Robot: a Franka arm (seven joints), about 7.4 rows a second.
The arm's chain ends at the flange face. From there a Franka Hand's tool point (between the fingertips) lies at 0.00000 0.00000 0.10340 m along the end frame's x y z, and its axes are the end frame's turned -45 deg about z.
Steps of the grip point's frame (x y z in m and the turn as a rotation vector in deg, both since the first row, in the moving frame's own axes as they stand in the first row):
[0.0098 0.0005 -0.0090 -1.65 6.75 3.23]
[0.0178 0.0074 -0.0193 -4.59 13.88 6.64]
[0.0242 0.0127 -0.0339 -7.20 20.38 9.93]
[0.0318 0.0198 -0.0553 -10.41 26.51 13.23]
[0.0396 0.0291 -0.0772 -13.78 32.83 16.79]
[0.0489 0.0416 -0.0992 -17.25 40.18 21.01]
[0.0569 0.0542 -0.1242 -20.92 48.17 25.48]
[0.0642 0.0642 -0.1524 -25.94 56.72 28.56]
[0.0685 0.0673 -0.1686 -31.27 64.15 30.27]
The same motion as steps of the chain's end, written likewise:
[-0.0036 -0.0004 -0.0082 3.61 5.94 3.23]
[-0.0061 0.0030 -0.0160 6.57 13.06 6.64]
[-0.0095 0.0052 -0.0266 9.32 19.50 9.93]
[-0.0106 0.0057 -0.0428 11.38 26.11 13.23]
[-0.0098 0.0066 -0.0580 13.47 32.96 16.79]
[-0.0059 0.0081 -0.0708 16.21 40.61 21.01]
[-0.0022 0.0092 -0.0844 19.27 48.85 25.48]
[0.0001 0.0072 -0.0981 21.76 58.45 28.56]
[-0.0013 0.0019 -0.0999 23.25 67.47 30.27]

